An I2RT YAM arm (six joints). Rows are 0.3 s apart.
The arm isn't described. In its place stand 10 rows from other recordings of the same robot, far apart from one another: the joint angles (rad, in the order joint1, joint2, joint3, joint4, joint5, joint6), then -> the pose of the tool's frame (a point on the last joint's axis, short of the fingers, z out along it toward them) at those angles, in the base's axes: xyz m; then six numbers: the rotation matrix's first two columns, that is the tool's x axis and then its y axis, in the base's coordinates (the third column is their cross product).
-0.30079, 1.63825, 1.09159, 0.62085, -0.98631, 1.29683 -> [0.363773 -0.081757 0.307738 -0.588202 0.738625 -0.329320 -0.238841 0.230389 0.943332]
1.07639, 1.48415, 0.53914, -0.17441, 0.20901, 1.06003 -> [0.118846 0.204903 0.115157 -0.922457 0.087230 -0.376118 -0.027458 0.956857 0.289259]
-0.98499, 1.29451, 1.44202, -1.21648, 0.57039, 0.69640 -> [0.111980 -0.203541 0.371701 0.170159 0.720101 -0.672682 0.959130 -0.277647 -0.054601]
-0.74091, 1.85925, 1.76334, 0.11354, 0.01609, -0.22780 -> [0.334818 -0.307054 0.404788 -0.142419 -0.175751 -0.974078 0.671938 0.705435 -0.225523]
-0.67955, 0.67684, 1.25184, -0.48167, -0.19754, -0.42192 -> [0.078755 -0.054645 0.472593 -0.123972 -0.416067 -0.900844 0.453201 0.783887 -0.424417]
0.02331, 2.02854, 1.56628, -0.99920, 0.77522, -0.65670 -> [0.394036 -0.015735 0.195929 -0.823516 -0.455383 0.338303 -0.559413 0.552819 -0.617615]
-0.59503, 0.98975, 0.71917, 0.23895, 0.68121, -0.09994 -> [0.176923 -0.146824 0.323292 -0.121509 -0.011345 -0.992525 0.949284 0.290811 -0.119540]
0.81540, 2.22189, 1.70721, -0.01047, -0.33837, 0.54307 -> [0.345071 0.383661 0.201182 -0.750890 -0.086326 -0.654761 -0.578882 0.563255 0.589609]
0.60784, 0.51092, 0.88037, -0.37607, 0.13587, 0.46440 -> [0.089590 0.056455 0.386290 -0.208488 0.395540 -0.894472 -0.404059 0.798035 0.447075]
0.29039, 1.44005, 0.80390, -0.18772, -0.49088, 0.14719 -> [0.272964 0.099088 0.200619 -0.777494 -0.097351 -0.621310 -0.450213 0.775962 0.441804]
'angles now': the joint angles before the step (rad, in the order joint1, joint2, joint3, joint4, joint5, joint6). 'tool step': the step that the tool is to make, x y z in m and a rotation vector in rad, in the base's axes. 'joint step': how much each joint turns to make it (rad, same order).
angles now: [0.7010, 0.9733, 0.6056, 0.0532, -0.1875, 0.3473]
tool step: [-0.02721, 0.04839, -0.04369, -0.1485, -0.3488, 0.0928]
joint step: [0.2639, 0.1610, -0.1541, 0.4234, 0.2563, -0.3025]
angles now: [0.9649, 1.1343, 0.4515, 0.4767, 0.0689, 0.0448]
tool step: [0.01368, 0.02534, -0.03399, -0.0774, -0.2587, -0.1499]
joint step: [0.0408, 0.3048, -0.0347, 0.4612, 0.2269, -0.2315]
